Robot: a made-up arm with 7 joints. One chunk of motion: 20 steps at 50 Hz.
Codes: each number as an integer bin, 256 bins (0 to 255) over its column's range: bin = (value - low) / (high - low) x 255, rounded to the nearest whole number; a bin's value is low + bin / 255 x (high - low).
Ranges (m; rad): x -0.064..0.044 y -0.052..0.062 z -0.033..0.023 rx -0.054..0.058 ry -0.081..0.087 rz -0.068..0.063
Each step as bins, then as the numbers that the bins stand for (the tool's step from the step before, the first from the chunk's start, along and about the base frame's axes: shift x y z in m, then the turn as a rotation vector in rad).
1 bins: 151 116 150 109 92 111
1 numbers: -0.00005 -0.00014 -0.00006 -0.00613 -0.02039 -0.01098
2 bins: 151 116 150 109 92 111
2 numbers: -0.00005 -0.00014 -0.00006 -0.00613 -0.02039 -0.01098
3 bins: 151 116 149 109 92 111
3 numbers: -0.00005 -0.00014 -0.00028 -0.00613 -0.02039 -0.01098
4 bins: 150 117 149 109 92 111
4 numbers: -0.00047 0.00031 -0.00028 -0.00613 -0.02039 -0.01098
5 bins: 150 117 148 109 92 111
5 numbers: -0.00047 0.00031 -0.00050 -0.00613 -0.02039 -0.01098
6 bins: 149 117 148 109 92 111
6 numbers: -0.00089 0.00031 -0.00050 -0.00613 -0.02039 -0.01098
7 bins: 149 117 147 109 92 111
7 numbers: -0.00089 0.00031 -0.00072 -0.00613 -0.02039 -0.01098
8 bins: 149 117 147 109 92 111
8 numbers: -0.00089 0.00031 -0.00072 -0.00613 -0.02039 -0.01098
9 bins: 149 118 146 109 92 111
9 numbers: -0.00089 0.00075 -0.00094 -0.00613 -0.02039 -0.01098
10 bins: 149 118 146 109 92 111
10 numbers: -0.00089 0.00075 -0.00094 -0.00613 -0.02039 -0.01098
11 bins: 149 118 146 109 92 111
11 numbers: -0.00089 0.00075 -0.00094 -0.00613 -0.02039 -0.01098
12 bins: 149 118 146 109 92 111
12 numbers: -0.00089 0.00075 -0.00094 -0.00613 -0.02039 -0.01098
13 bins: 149 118 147 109 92 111
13 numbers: -0.00089 0.00075 -0.00072 -0.00613 -0.02039 -0.01098
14 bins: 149 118 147 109 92 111
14 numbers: -0.00089 0.00075 -0.00072 -0.00613 -0.02039 -0.01098
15 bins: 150 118 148 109 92 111
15 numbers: -0.00047 0.00075 -0.00050 -0.00613 -0.02039 -0.01098
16 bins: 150 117 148 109 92 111
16 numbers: -0.00047 0.00031 -0.00050 -0.00613 -0.02039 -0.01098
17 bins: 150 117 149 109 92 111
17 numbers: -0.00047 0.00031 -0.00028 -0.00613 -0.02039 -0.01098
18 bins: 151 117 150 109 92 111
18 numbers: -0.00005 0.00031 -0.00006 -0.00613 -0.02039 -0.01098
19 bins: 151 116 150 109 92 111
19 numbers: -0.00005 -0.00014 -0.00006 -0.00613 -0.02039 -0.01098
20 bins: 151 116 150 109 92 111
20 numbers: -0.00005 -0.00014 -0.00006 -0.00613 -0.02039 -0.01098
